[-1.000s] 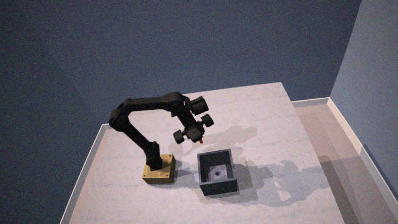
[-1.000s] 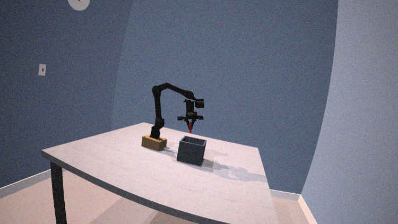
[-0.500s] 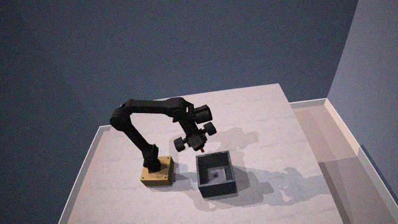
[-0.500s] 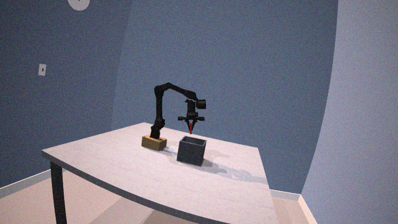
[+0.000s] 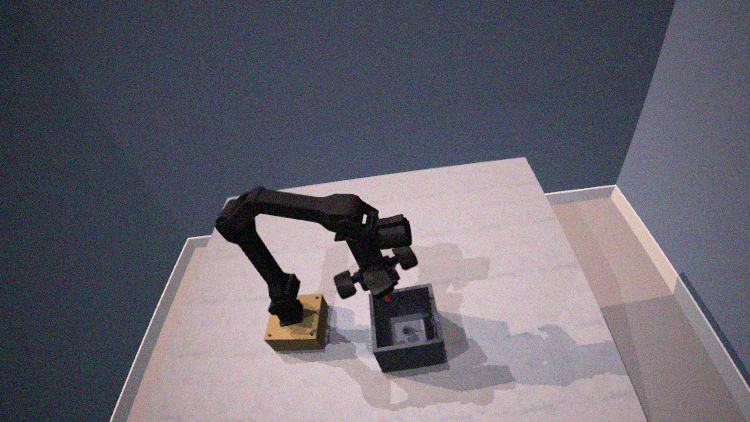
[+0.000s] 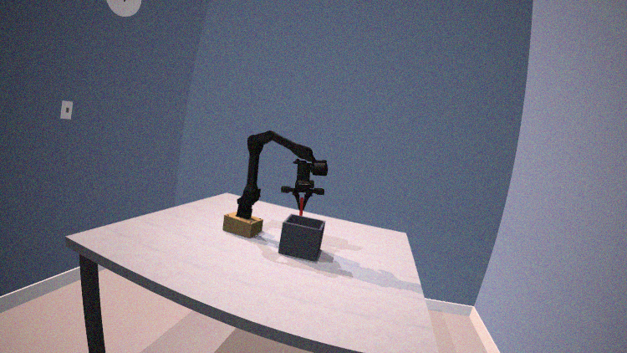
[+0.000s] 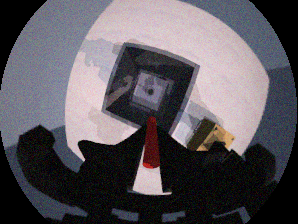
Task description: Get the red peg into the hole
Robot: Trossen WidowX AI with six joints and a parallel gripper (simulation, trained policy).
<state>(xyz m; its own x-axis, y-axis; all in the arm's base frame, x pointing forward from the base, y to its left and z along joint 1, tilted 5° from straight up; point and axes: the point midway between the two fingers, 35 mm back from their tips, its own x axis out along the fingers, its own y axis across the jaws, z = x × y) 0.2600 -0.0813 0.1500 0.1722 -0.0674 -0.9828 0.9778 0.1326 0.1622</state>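
Right now the light grey plate is 130 mm below my gripper tip, 60 mm to the right of it and 30 mm ahead of it. Round my gripper tip: red peg (10 mm above).
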